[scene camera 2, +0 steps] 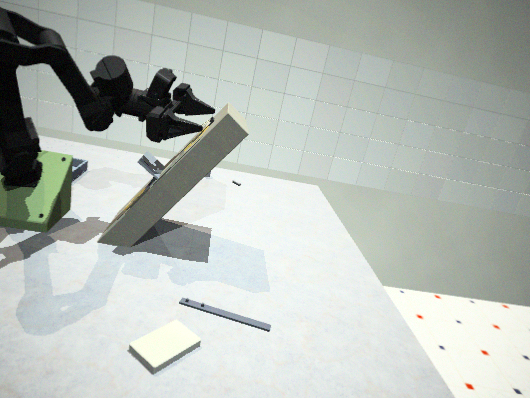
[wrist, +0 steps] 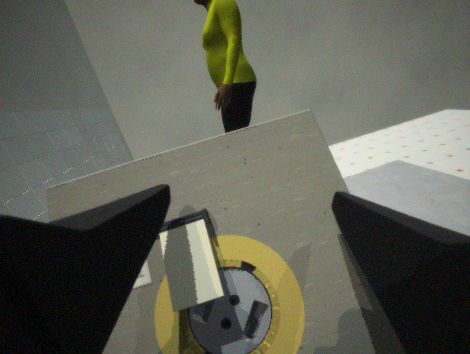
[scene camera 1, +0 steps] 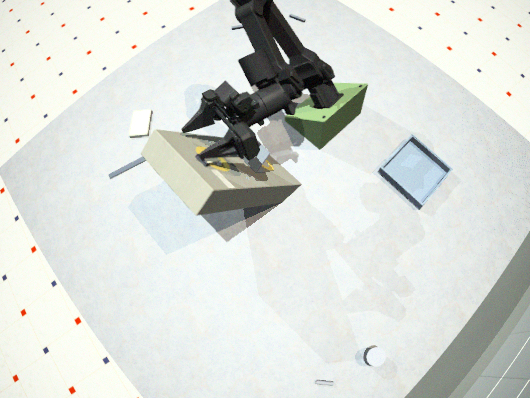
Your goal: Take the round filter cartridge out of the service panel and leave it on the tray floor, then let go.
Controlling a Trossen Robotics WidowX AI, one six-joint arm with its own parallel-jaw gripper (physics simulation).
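Note:
The tilted beige service panel point(scene camera 1: 175, 170) point(scene camera 2: 185, 185) point(wrist: 270, 160) stands on the table. In the wrist view the round grey filter cartridge point(wrist: 245, 287) sits in the panel inside a yellow ring point(wrist: 290, 305) point(scene camera 1: 220, 165), low in the picture. A cream hinged flap point(wrist: 190, 265) overlaps its upper left part. My gripper point(scene camera 1: 192, 145) point(scene camera 2: 208, 120) point(wrist: 252, 196) is open and empty at the panel's upper part, its fingertips above the cartridge in the wrist picture, one to each side. The blue tray point(scene camera 1: 400, 189) point(scene camera 2: 79, 169) lies at the right of scene view 1.
A grey bracket point(scene camera 1: 260, 160) point(scene camera 2: 149, 164) sticks out from the panel's lower face. A green block point(scene camera 1: 345, 120) point(scene camera 2: 60, 195) is under the arm's base. A cream slab point(scene camera 1: 140, 123) point(scene camera 2: 165, 345), a grey bar point(scene camera 1: 126, 168) point(scene camera 2: 225, 315) and a white cylinder point(scene camera 1: 375, 356) are on the table.

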